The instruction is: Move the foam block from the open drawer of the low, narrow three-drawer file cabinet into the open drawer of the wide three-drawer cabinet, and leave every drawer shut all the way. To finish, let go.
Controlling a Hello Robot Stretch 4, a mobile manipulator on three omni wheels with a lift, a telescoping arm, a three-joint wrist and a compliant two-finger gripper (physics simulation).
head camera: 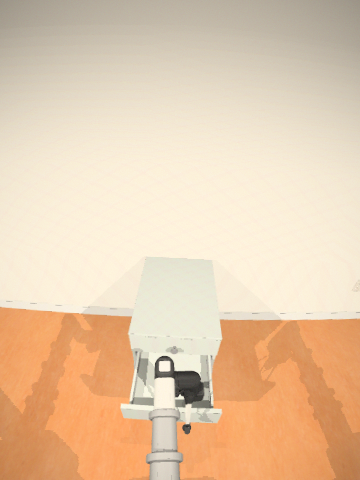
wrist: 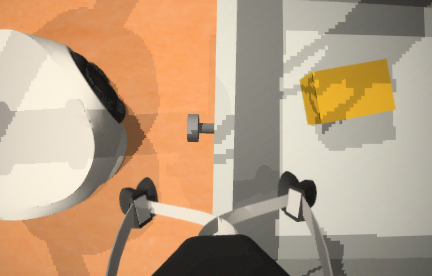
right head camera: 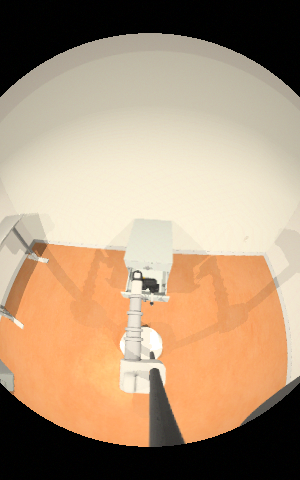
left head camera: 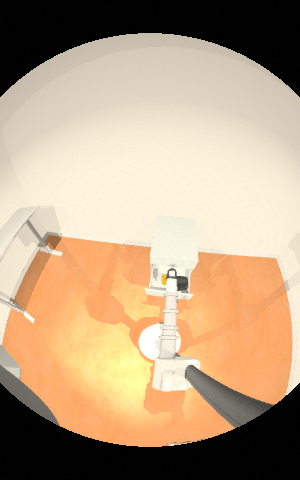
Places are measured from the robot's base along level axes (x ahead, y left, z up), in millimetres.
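Pixels of known places: gripper, fingertip midpoint: [head camera: 185,411] [wrist: 217,190]; robot's base at its link origin: [right head camera: 141,343] [left head camera: 158,340].
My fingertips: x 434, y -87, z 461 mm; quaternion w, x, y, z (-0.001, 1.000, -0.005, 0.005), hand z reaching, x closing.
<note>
Ahead of a thing's pixels: the offset from my fingertips to its top centre. "spot": to the spot under its first point. Level surfaces: height alone.
The yellow foam block @(dx +163, dy +94, dz -52 mm) [wrist: 355,92] [left head camera: 164,279] lies tilted in the open drawer of the low, narrow file cabinet @(spot: dx +466, dy +21, dz +157 mm) [head camera: 177,300] [left head camera: 174,237] [right head camera: 150,240], towards the right of the wrist view. The drawer's front panel [head camera: 135,412] [wrist: 224,65] stands out from the cabinet. My gripper [wrist: 217,190] is open and empty, pointing down. In the wrist view one fingertip is over the floor outside the front panel, the other over the drawer's inside, apart from the block. The wrist hides part of the drawer in the head views. I cannot identify the wide cabinet.
A round knob @(spot: dx -23, dy +60, dz -39 mm) [wrist: 193,128] sticks out from the drawer front. My white round base [left head camera: 150,342] [right head camera: 155,341] is below the arm [head camera: 164,435]. A light table @(dz +462 mm) [left head camera: 15,231] with metal legs stands at the left. A grey object [left head camera: 10,362] [right head camera: 6,377] shows partly at the left edge. A wall is behind the cabinet.
</note>
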